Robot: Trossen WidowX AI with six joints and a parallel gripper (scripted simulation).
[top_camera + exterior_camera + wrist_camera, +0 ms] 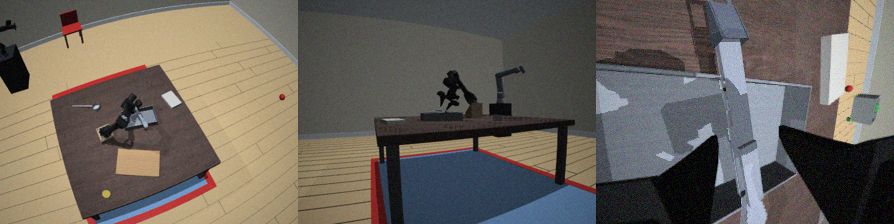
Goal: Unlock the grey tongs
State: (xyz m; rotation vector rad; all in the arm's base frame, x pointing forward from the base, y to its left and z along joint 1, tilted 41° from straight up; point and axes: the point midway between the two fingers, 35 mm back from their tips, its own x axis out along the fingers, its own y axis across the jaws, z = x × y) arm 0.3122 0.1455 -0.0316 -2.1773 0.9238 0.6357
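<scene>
My gripper tip is 60 mm above the grey roasting tin, 40 mm to the left of it and 10 mm short of it. Round my gripper tip: yellow disc (660 mm to the right, 450 mm behind, 80 mm below); wooden board (450 mm to the right, 120 mm behind, 80 mm below); white block (380 mm ahead, 90 mm to the left, 80 mm below).
</scene>
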